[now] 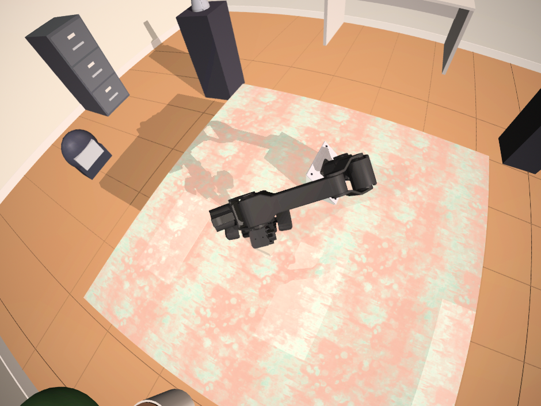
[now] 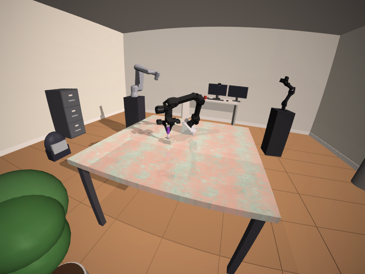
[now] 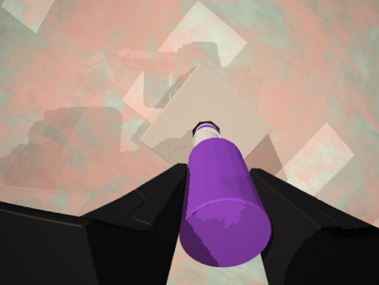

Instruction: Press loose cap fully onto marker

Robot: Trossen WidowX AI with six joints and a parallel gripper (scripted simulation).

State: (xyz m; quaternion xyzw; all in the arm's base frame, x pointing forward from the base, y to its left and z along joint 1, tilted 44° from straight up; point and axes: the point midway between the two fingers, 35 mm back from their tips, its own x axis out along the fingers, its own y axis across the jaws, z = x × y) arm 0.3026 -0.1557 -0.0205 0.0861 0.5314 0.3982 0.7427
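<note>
Right now my gripper tip is 8 cm above the holder block. Round my gripper tip: purple marker cap (1 cm above).
</note>
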